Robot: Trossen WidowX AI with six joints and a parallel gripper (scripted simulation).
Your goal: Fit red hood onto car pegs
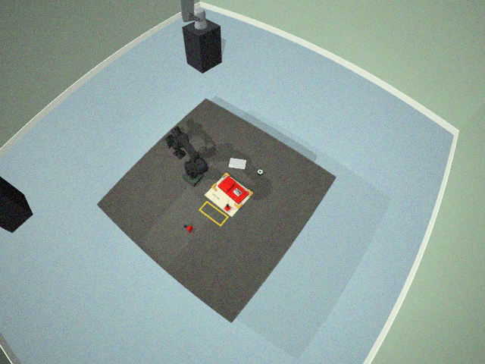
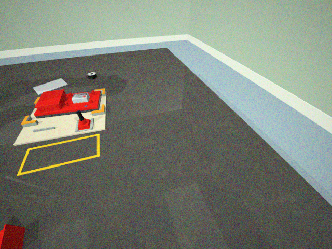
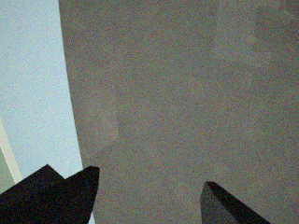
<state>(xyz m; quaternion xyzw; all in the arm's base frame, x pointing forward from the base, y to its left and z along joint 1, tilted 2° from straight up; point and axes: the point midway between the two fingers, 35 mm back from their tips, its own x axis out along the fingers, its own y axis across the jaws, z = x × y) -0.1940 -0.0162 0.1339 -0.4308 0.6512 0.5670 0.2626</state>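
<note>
My gripper tip is 440 mm short of the red hood, 140 mm to the right of it and 90 mm above it. From my gripper tip the other things lie so: cream jig plate (500 mm ahead, 120 mm to the left, 120 mm below); grey engine block (540 mm ahead, 150 mm to the left, 110 mm below); grey plate (360 mm ahead, 320 mm to the left, 130 mm below).
</note>
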